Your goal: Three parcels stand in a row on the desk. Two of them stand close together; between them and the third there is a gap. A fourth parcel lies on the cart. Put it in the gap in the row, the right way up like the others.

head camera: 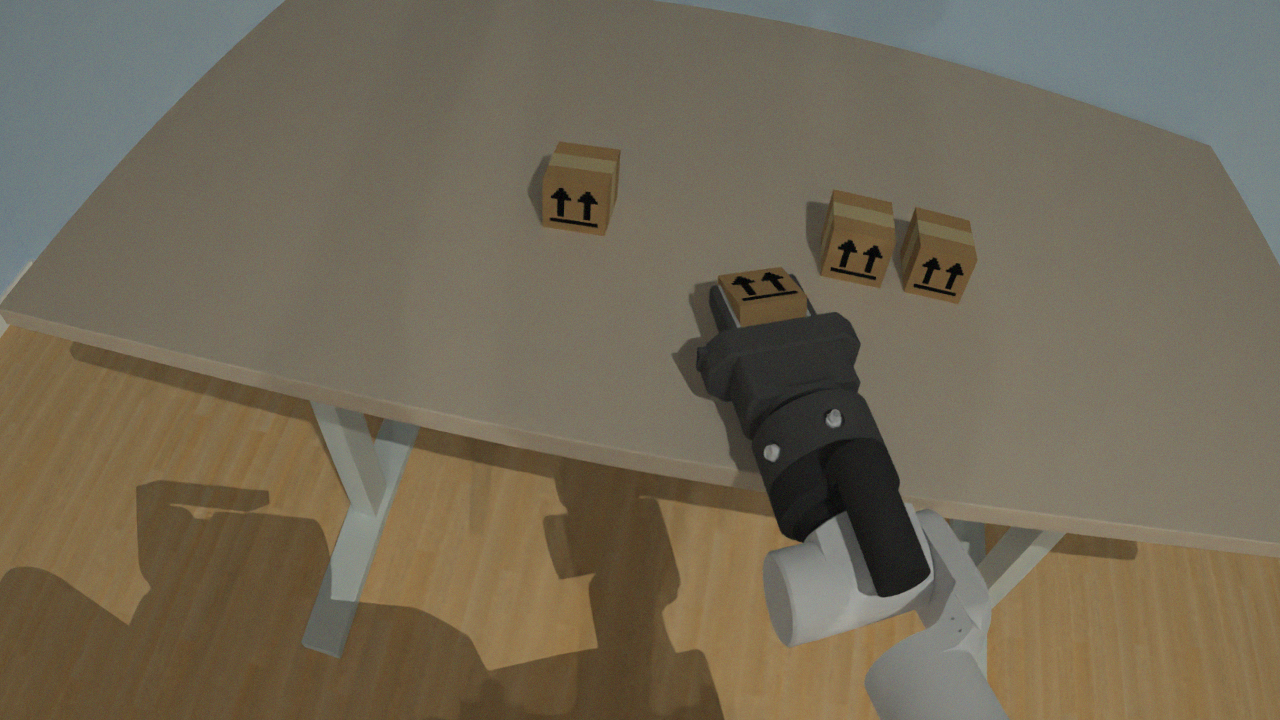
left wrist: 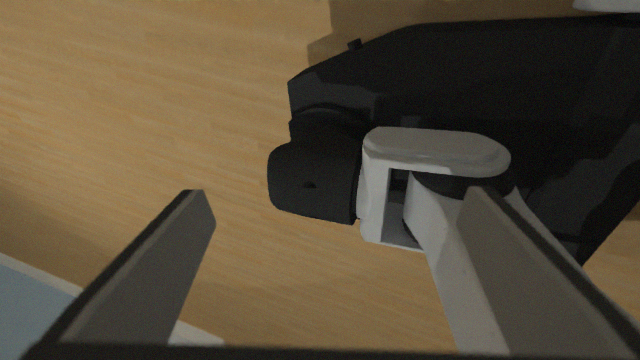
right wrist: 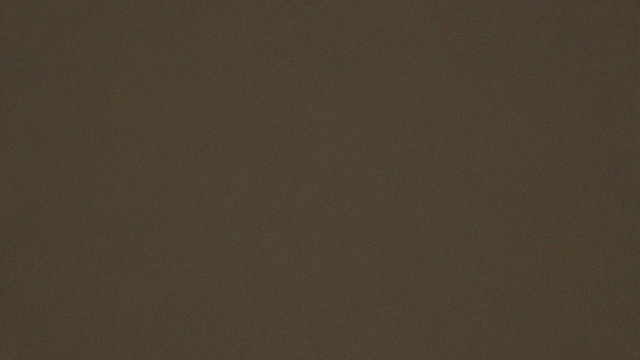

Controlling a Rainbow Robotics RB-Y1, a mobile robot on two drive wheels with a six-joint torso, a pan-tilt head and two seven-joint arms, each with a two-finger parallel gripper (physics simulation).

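Places are measured from the robot's base along level axes (x ahead, y left, z up), in millimetres.
Where they show: left gripper, fingertip midpoint: [left wrist: 331, 205]; right gripper, fingertip midpoint: [head camera: 751, 287].
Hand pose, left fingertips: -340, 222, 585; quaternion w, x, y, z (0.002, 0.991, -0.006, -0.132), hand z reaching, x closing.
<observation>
Things, the pixels of their centre, and the offset from my left fingertips, as dx, dy, dz. "pt": a spot on its surface instead. Level surfaces: height alone.
- desk, its level: dz +365
- middle parcel, body centre: [head camera: 857, 238] +902, -459, +394
- right parcel, body centre: [head camera: 937, 255] +888, -540, +394
- fourth parcel, body centre: [head camera: 761, 316] +789, -351, +403
- desk leg, surface spot: [head camera: 350, 456] pt +1125, +196, -338
- wooden floor, its level: dz -585
Three upright parcels stand in a row on the desk [head camera: 429, 295]: one parcel [head camera: 578, 189] at the left, then a wide gap, then two close together, a middle parcel [head camera: 857, 238] and a right parcel [head camera: 938, 256]. The fourth parcel [head camera: 768, 295] is between the fingers of my right gripper [head camera: 754, 283], over the desk on the near side of the gap, towards the middle parcel. It is tipped back: its arrow face looks up, its arrows point away from me, and a plain face is towards the gripper. My left gripper [left wrist: 331, 205] is open and empty. The cart does not show.
The desk's near edge [head camera: 537, 440] runs below my right arm [head camera: 841, 573]. A desk leg [head camera: 350, 456] stands on the wooden floor [head camera: 223, 429] [left wrist: 150, 100]. The right wrist view is filled by a plain, dark brown surface that I cannot identify.
</observation>
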